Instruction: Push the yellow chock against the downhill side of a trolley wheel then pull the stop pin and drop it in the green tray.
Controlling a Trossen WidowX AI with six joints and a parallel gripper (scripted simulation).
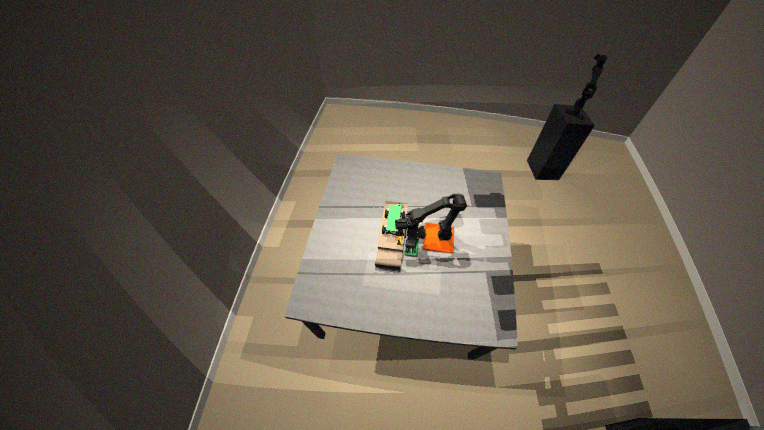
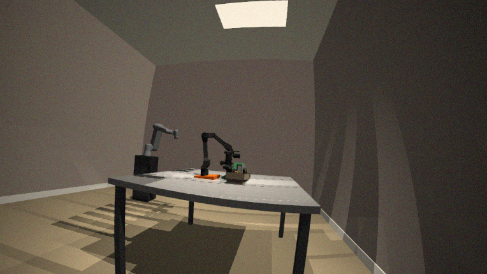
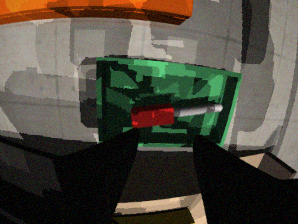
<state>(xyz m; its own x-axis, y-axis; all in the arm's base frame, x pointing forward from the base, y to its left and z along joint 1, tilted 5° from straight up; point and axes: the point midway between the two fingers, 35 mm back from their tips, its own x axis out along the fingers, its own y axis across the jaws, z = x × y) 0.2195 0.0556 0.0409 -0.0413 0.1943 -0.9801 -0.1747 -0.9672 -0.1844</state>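
The red-headed stop pin is 30 mm below my gripper tip, 10 mm to the left of it and 10 mm behind it. Round my gripper tip: green tray 50 mm below, 10 mm to the left, 10 mm behind; then tan ramp 130 mm to the right, 100 mm ahead, 10 mm above; then yellow chock 70 mm ahead, 40 mm above, 10 mm to the right.
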